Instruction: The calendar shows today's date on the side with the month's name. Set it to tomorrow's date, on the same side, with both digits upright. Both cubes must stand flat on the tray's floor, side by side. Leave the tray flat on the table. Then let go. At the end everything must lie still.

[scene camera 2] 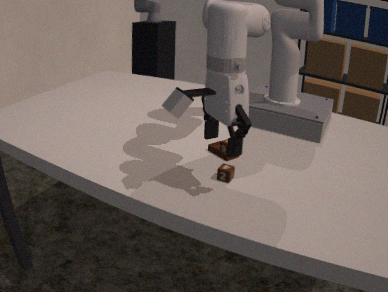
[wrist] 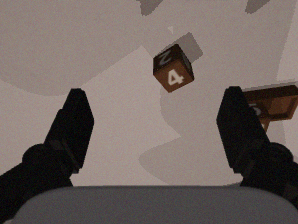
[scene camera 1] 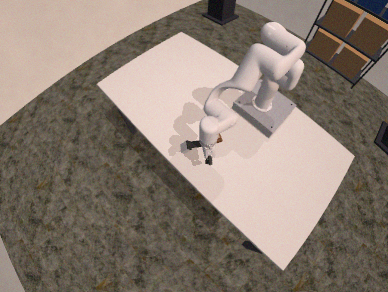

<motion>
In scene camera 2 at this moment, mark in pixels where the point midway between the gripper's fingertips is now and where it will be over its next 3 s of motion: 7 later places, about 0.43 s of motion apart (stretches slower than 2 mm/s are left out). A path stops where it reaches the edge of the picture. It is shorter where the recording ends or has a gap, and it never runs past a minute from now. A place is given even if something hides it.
My gripper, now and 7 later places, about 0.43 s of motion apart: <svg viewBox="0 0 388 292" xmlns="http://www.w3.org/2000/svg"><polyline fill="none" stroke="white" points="222,146 224,143 227,139 228,141 228,144 227,150 227,157 227,162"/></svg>
</motion>
